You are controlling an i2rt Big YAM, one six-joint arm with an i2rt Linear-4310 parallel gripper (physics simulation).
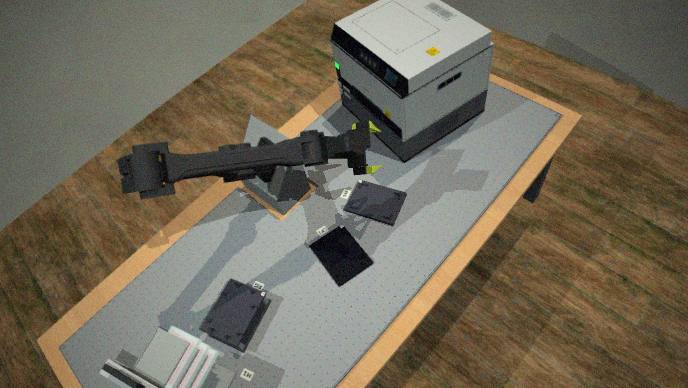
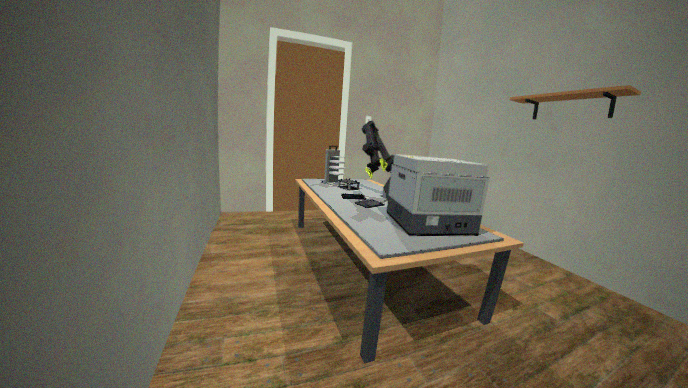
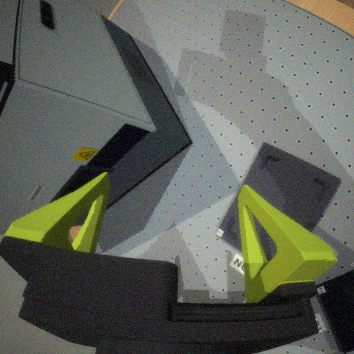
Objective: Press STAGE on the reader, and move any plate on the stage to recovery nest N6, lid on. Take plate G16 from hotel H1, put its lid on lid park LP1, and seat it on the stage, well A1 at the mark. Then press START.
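Places are measured from the arm's base along level axes (x ahead, y left, z up), in millimetres.
Pixels of known places: gripper, between the fingertips: (image 1: pixel 380 148) (image 2: pixel 377 174) (image 3: pixel 175 184).
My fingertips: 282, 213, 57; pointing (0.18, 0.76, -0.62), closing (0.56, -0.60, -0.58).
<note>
Ahead of a thing's pixels: the offset from my fingertips to its top centre, as dx, dy, dz. "spot": to the spot under its first point.
The reader {-170, +338, +140} (image 1: pixel 445 105) (image 2: pixel 440 195) (image 3: pixel 75 115) is a large grey box with a green light on its front. The stage does not show outside it, and the buttons are too small or hidden to read. My gripper (image 1: pixel 376 148) (image 2: pixel 376 168) (image 3: pixel 175 184) is open and empty, in the air by the reader's front corner. Nest N6 {+9, -53, -190} (image 1: pixel 377 202) (image 2: pixel 369 203) (image 3: pixel 300 187) is a dark plate holder with no plate on it. A black pad {spot: +61, -260, -199} (image 1: pixel 341 256) (image 2: pixel 352 196) (image 3: pixel 345 310), its label unclear, lies beside it. Hotel H1 {spot: +44, -763, +46} (image 1: pixel 162 356) (image 2: pixel 330 167) holds several pale plates; G16 cannot be told apart.
Another dark raised holder {-25, -588, -132} (image 1: pixel 235 312) (image 2: pixel 348 184) stands between the black pad and the hotel. A grey wedge-shaped block (image 1: pixel 261 126) stands at the table's edge under the arm. The table's wooden rim (image 1: pixel 465 260) (image 2: pixel 445 254) runs around the perforated mat.
</note>
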